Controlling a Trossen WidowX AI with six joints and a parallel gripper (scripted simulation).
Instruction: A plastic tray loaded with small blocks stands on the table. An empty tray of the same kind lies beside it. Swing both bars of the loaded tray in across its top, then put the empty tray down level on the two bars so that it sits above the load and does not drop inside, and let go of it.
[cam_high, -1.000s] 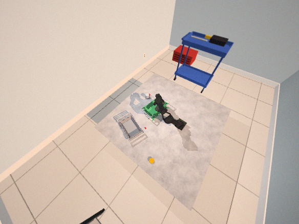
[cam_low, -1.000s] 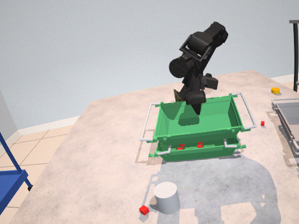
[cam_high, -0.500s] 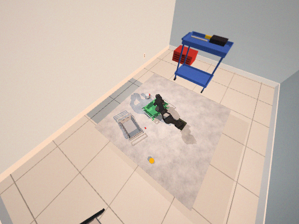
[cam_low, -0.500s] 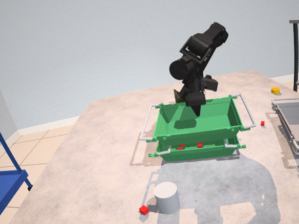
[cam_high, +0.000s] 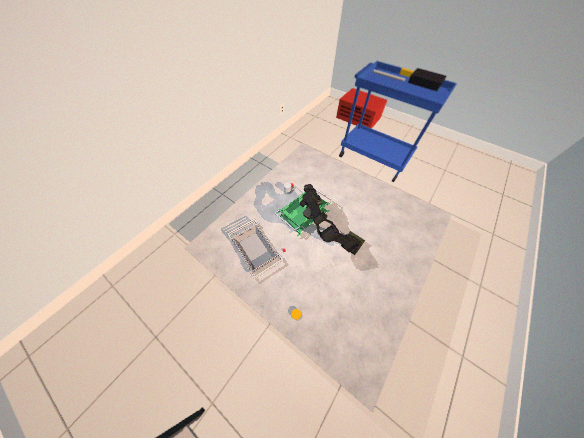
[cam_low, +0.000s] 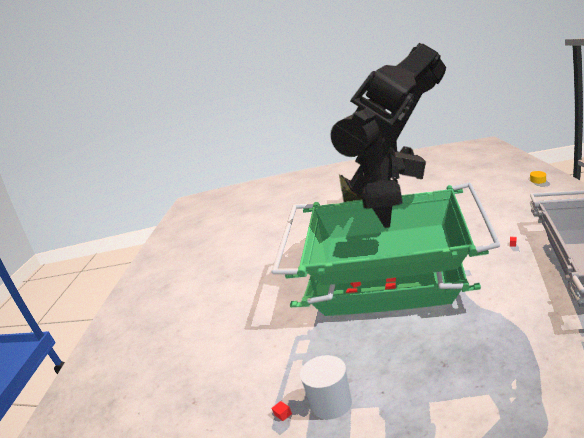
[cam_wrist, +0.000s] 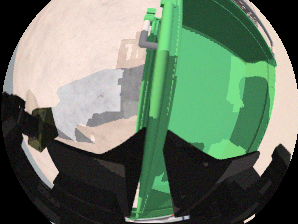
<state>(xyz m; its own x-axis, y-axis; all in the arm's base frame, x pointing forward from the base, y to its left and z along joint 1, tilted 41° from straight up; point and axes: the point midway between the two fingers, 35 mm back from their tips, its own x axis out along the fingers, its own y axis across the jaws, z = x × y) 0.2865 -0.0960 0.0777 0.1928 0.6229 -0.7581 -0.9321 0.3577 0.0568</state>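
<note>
Right now my gripper tip is 7 cm short of the green tray, 2 cm to the left of it and 3 cm below it. Also, from my gripper tip: disc 18 cm behind, 55 cm to the left, 8 cm below.
</note>
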